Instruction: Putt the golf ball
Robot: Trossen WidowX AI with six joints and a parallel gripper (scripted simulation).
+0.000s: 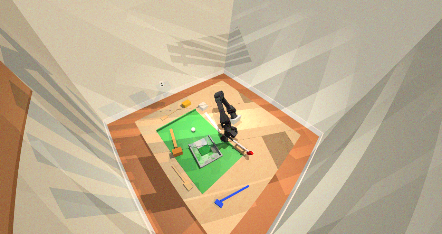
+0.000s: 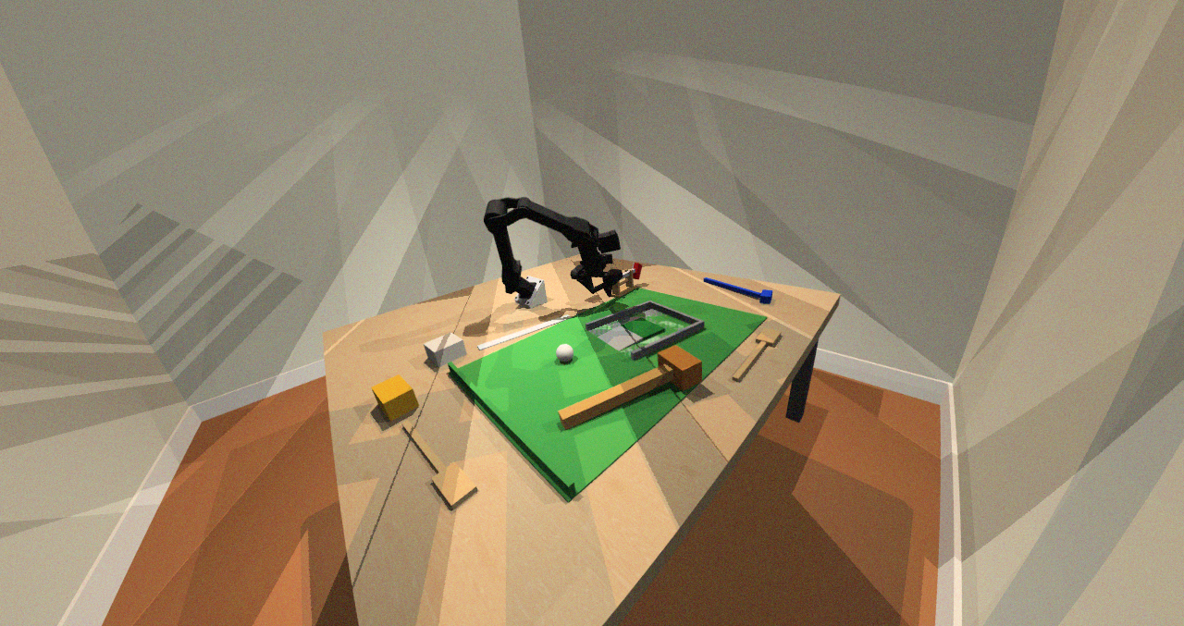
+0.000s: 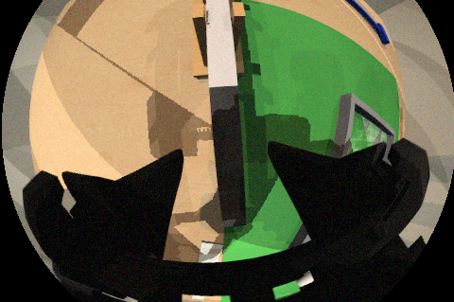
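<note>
Now: gripper tip 280 mm to the left of the white strip, 80 mm past it and 30 mm above it. From my gripper tip the other things lie so: small wooden rack 130 mm to the left; green mat 220 mm ahead, 210 mm to the right, 30 mm below; red putter 110 mm to the left, 30 mm above.
</note>
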